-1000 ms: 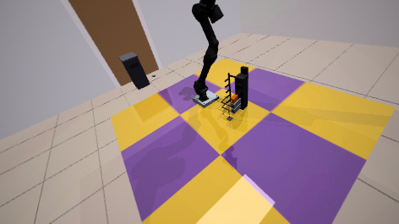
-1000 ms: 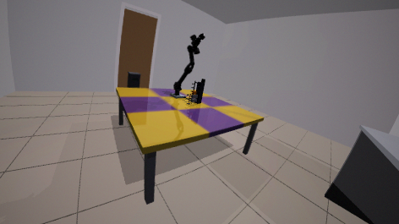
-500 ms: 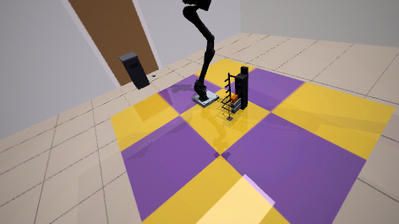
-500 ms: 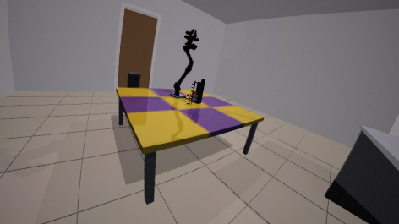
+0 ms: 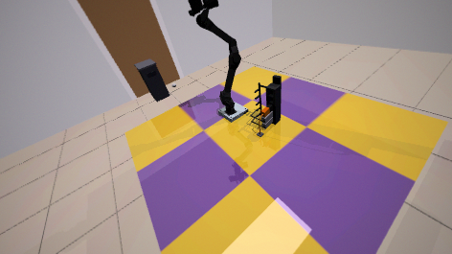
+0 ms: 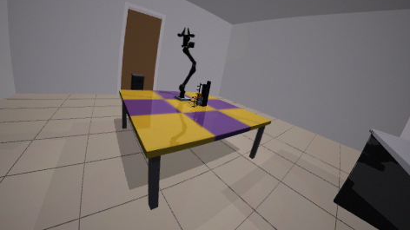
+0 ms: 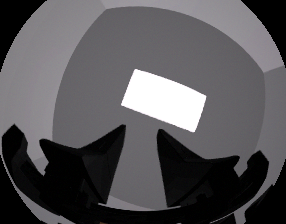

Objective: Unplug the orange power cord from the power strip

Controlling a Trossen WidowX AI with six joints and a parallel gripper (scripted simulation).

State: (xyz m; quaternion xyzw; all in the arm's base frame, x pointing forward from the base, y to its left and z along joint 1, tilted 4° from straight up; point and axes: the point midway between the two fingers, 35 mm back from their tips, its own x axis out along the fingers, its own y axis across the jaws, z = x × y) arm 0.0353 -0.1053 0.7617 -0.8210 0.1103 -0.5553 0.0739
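Right now the orange plug is 240 mm ahead of my gripper tip, 180 mm to the left of it and 690 mm below it.
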